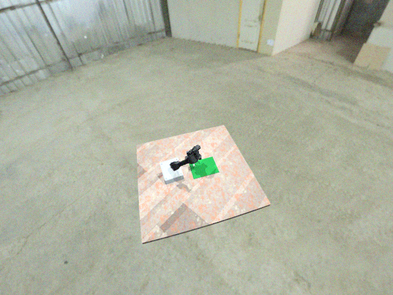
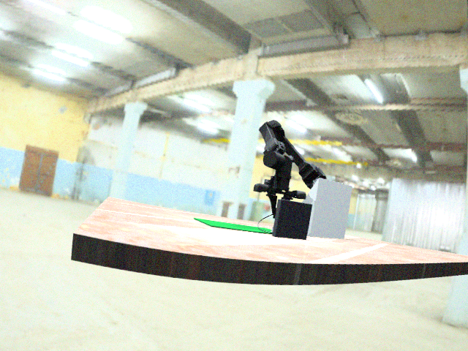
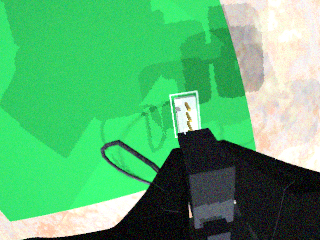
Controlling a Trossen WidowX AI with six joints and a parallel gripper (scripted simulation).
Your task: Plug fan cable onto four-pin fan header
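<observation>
Right now my gripper tip is 6 cm above the white fan header. Round my gripper tip: green board (10 cm ahead, 8 cm below, 6 cm to the right); then dark fan plug (1 cm to the left, 1 cm above); then black fan (13 cm to the left).
</observation>
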